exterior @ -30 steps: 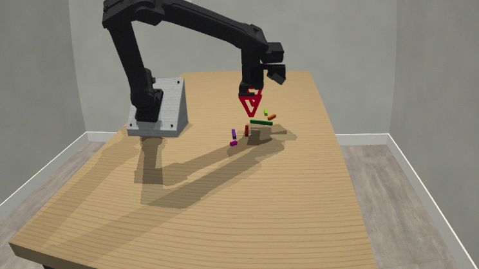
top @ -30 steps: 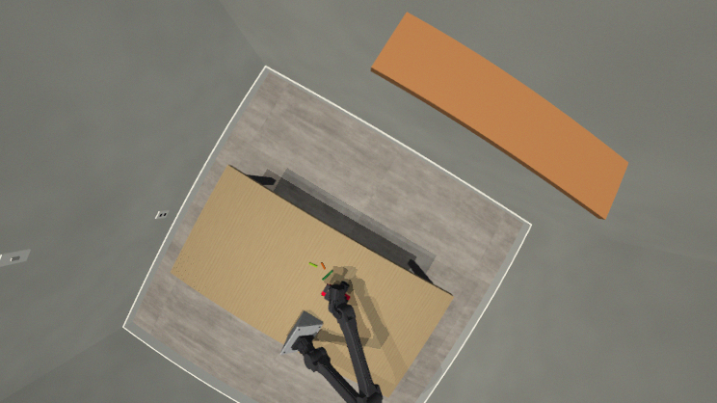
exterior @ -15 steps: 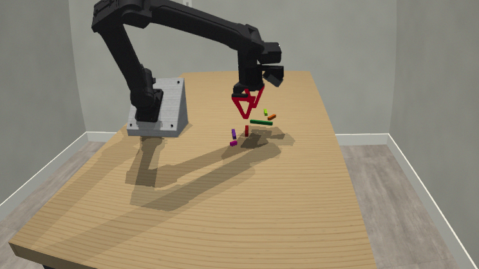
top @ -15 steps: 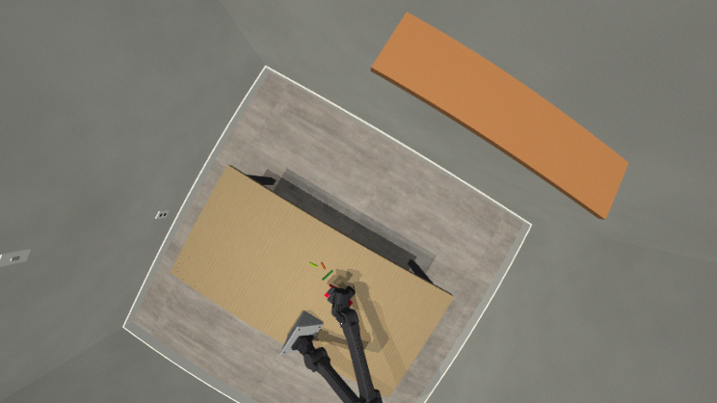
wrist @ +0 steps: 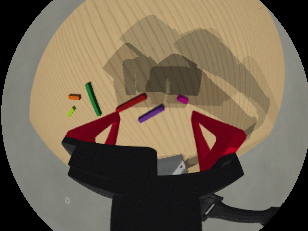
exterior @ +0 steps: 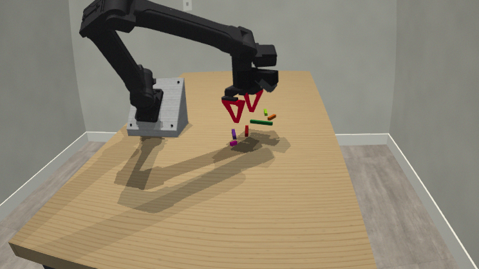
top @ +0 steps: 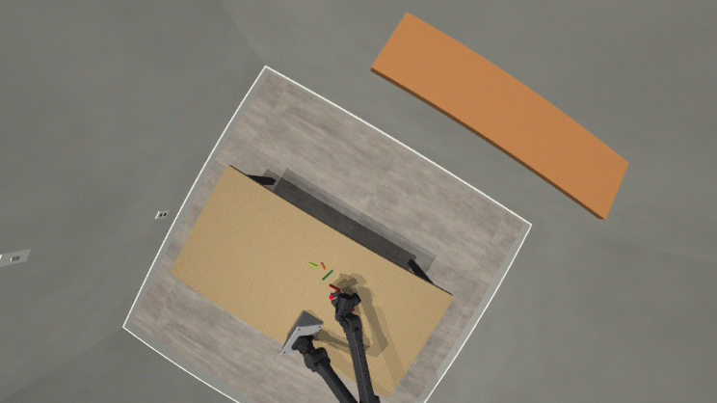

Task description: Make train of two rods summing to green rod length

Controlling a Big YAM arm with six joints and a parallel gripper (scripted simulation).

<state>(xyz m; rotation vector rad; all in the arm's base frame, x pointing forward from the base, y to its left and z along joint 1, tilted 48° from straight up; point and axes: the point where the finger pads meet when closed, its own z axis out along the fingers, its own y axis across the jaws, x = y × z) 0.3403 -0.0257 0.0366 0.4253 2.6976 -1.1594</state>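
Right now the magenta rod is 8 cm below my hand, 4 cm to the right of it and 3 cm behind it. From my hand the other things lie so: red rod 8 cm below, 5 cm to the left; then green rod 13 cm to the left, 8 cm below, 4 cm ahead; then purple rod 8 cm below, 4 cm behind, 2 cm to the left.
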